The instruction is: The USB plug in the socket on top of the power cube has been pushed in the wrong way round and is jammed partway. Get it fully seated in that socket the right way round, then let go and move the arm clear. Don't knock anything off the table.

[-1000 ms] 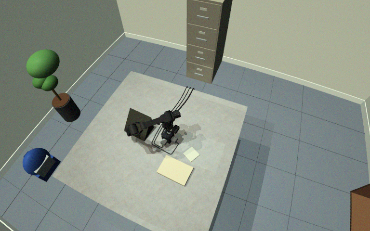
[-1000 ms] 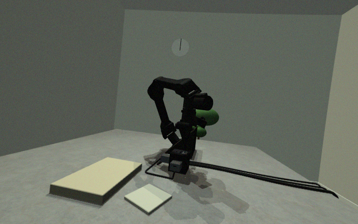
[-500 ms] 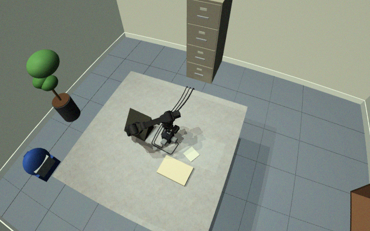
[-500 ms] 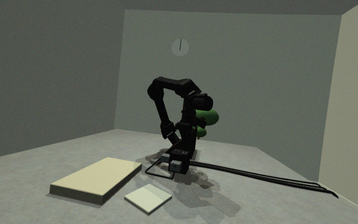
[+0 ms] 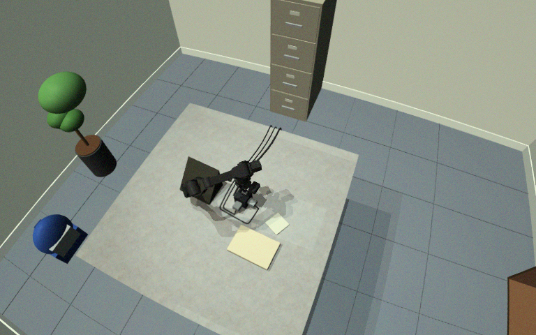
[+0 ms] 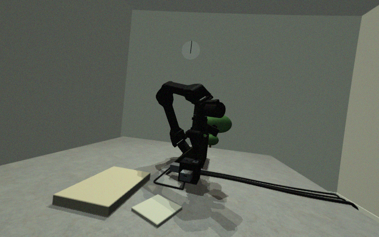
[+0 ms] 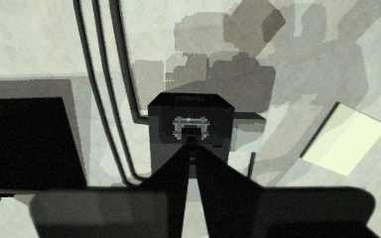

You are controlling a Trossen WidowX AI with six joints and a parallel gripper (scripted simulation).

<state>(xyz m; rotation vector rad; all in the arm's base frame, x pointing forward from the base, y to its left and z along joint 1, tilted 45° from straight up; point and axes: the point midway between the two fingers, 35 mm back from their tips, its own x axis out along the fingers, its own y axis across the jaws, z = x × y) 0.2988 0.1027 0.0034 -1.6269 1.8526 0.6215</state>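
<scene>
The USB plug lies 20 mm below my gripper tip. The rest, counted from my gripper tip: pale pad 230 mm ahead, 110 mm below, 70 mm to the right; cream pad 250 mm to the right, 170 mm ahead, 100 mm below.
</scene>
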